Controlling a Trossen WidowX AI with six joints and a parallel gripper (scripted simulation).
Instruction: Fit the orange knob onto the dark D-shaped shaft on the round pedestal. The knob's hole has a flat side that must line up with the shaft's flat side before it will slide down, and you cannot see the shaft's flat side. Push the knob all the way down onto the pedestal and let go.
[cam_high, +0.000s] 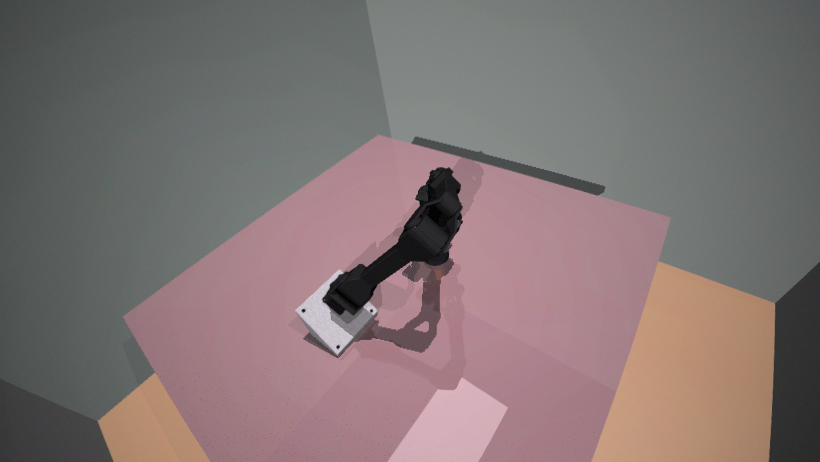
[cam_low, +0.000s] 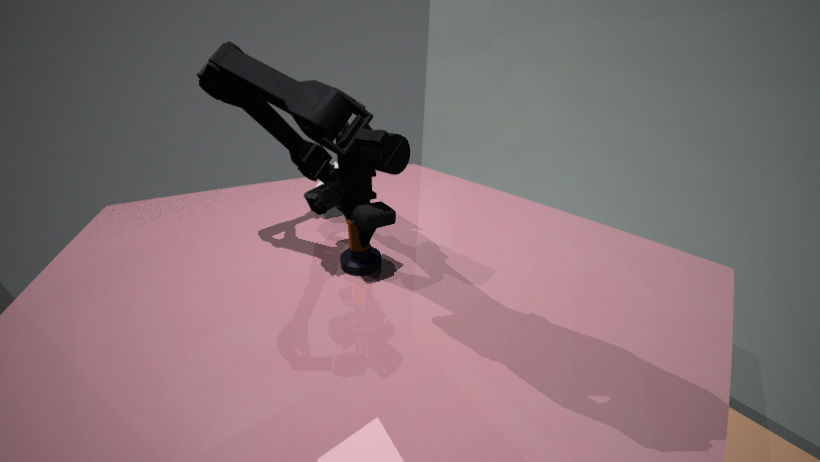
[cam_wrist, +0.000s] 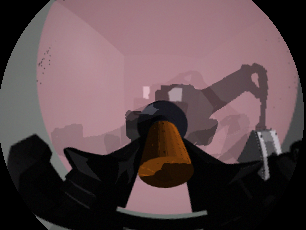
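My gripper tip is now 20 mm below the orange knob. Also, from my gripper tip: dark round pedestal (20 mm below).
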